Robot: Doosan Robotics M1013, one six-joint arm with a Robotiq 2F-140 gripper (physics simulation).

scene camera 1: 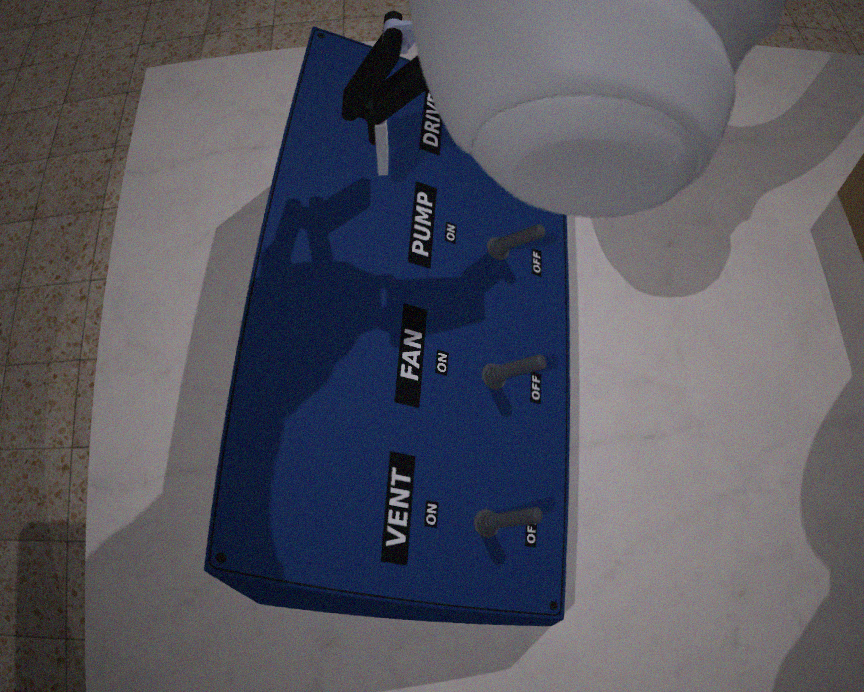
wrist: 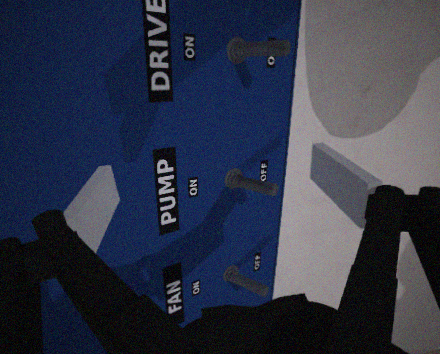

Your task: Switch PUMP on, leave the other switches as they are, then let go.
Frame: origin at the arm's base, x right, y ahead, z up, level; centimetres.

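Seen in the pictures: gripper, between the fingertips: (scene camera 1: 474, 161) (wrist: 215, 171).
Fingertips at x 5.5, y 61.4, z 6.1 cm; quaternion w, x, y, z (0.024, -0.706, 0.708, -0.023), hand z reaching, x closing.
Observation:
Offsets run from my fingertips to a thing's top centre. Level surfaces: height alone.
The blue switch panel {dz -2.4 cm} (scene camera 1: 338, 461) (wrist: 75, 125) lies on the table. The PUMP switch {dx -3.8, dy -4.0, dz -3.9 cm} (scene camera 1: 516, 240) (wrist: 251, 182) is a grey lever that leans to its OFF label. The FAN switch {dx -15.8, dy -2.9, dz -3.9 cm} (scene camera 1: 514, 369) (wrist: 246, 281), the VENT switch {dx -27.8, dy -1.8, dz -3.9 cm} (scene camera 1: 508, 519) and the DRIVE switch {dx +8.1, dy -5.0, dz -3.9 cm} (wrist: 258, 48) also lean to OFF. My gripper (wrist: 215, 171) is wide open and empty above the panel. In the wrist view its fingers stand apart on either side of the PUMP lever, one over the panel and one past its right edge. In the scene view one finger shows near the DRIVE label; the other is hidden behind the arm.
The pale arm (scene camera 1: 576, 108) covers the upper right of the scene view and hides the DRIVE lever. The light marble table {dz -16.9 cm} (scene camera 1: 685, 468) (wrist: 320, 250) surrounds the panel, with shadows across it. A tiled floor (scene camera 1: 50, 288) shows at the left.

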